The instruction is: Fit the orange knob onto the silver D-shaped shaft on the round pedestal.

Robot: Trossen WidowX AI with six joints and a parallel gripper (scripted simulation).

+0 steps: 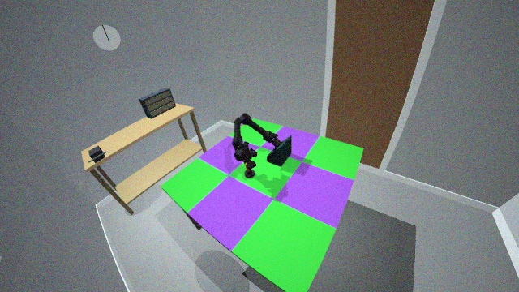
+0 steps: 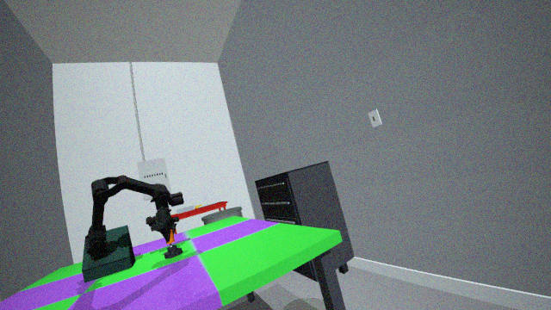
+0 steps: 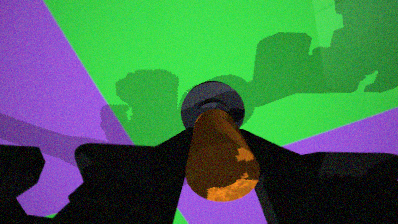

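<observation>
My gripper tip is 4 cm above the pedestal. From my gripper tip the other things lie so: orange knob: 3 cm above.
</observation>
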